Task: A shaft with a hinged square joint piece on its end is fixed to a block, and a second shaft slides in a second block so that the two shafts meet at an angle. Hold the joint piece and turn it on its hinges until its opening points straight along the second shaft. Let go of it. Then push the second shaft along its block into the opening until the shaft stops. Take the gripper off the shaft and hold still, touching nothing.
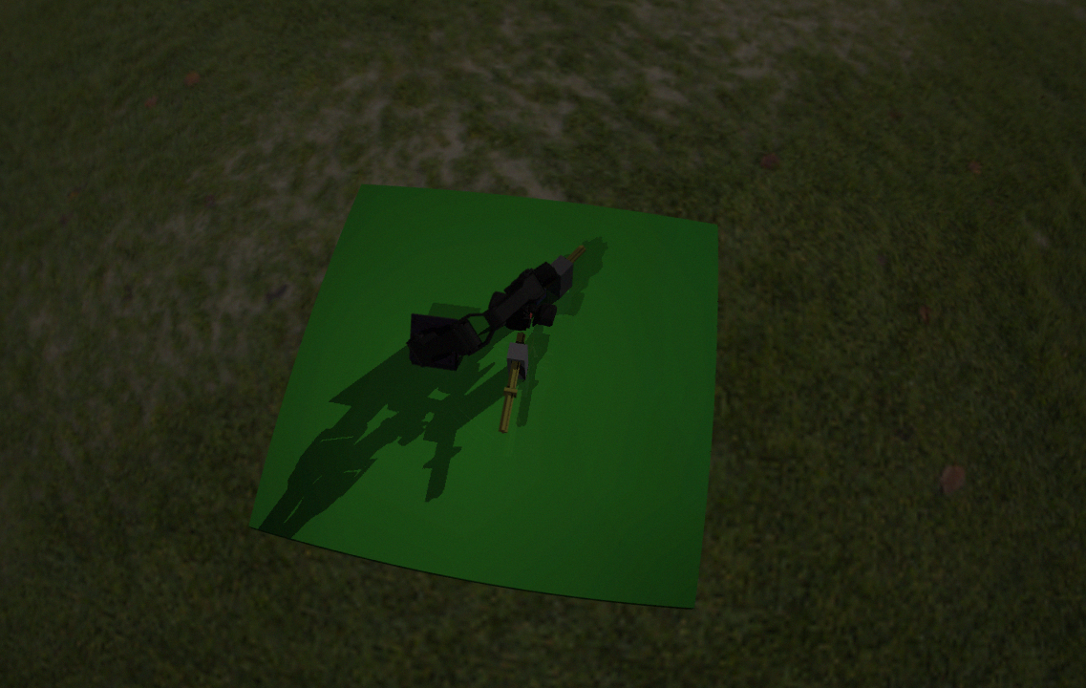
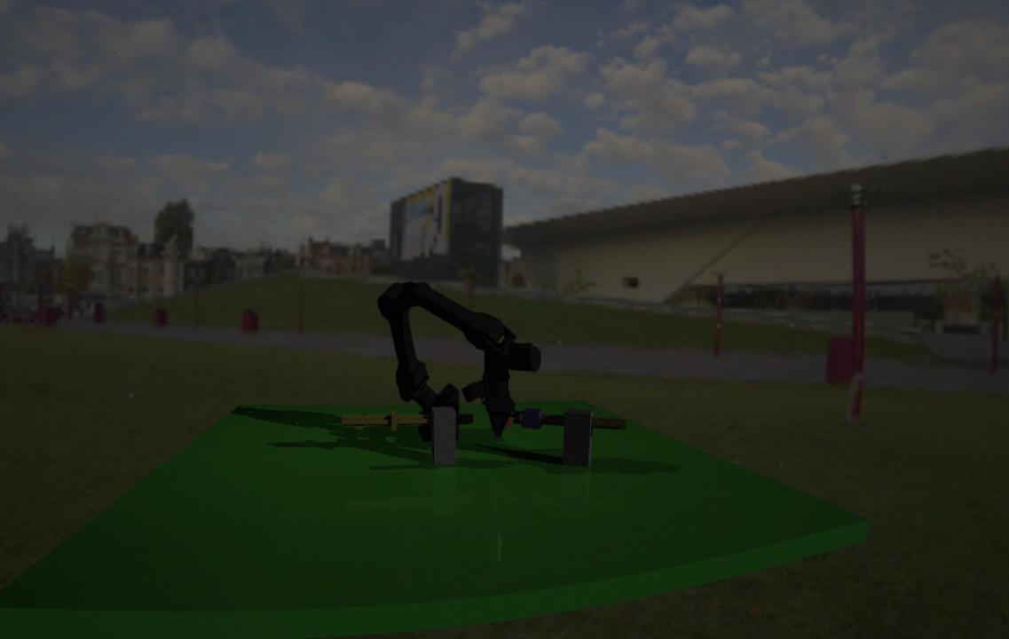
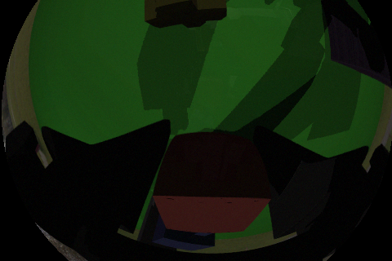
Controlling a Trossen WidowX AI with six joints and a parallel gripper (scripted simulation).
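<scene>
Right now the red square joint piece is 20 mm to the left of my gripper tip and 40 mm above it.
</scene>
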